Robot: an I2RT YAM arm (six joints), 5 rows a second.
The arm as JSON. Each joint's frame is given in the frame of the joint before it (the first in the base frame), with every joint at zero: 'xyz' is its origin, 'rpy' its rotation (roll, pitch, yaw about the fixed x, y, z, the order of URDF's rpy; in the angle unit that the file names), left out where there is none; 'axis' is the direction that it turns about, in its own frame. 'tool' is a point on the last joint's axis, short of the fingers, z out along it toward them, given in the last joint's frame.
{
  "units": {
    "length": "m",
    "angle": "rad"
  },
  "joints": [
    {
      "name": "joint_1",
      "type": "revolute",
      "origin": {
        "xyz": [
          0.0,
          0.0,
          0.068
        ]
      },
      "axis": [
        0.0,
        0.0,
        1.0
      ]
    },
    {
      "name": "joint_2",
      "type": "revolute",
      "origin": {
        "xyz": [
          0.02,
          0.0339,
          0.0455
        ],
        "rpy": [
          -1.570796,
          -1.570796,
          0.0
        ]
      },
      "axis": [
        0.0,
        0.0,
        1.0
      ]
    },
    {
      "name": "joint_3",
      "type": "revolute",
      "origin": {
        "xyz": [
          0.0,
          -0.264,
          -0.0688
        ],
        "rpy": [
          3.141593,
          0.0,
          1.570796
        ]
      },
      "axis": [
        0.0,
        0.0,
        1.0
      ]
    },
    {
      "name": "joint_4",
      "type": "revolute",
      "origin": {
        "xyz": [
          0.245,
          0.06,
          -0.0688
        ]
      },
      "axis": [
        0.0,
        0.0,
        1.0
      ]
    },
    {
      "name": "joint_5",
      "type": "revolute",
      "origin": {
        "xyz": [
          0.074,
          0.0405,
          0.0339
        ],
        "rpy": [
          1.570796,
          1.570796,
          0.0
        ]
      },
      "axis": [
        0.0,
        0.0,
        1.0
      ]
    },
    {
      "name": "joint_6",
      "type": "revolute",
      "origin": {
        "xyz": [
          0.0,
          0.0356,
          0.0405
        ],
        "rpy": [
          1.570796,
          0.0,
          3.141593
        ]
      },
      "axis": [
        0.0,
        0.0,
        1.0
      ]
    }
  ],
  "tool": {
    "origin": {
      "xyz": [
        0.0,
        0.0,
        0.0
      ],
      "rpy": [
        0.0,
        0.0,
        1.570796
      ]
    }
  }
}
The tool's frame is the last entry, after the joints.
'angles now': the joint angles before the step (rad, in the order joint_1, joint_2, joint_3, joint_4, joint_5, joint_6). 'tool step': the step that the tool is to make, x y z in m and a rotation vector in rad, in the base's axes. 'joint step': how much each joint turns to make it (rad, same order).
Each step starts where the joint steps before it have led.
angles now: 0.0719 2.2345 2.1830 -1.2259 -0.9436 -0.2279
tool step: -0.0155 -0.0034 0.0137 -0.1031 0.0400 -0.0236
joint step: 0.0000 -0.0441 -0.0004 -0.0956 0.1026 -0.0058
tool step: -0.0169 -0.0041 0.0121 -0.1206 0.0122 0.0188
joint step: -0.0001 -0.0409 0.0005 -0.1055 0.1129 -0.0611
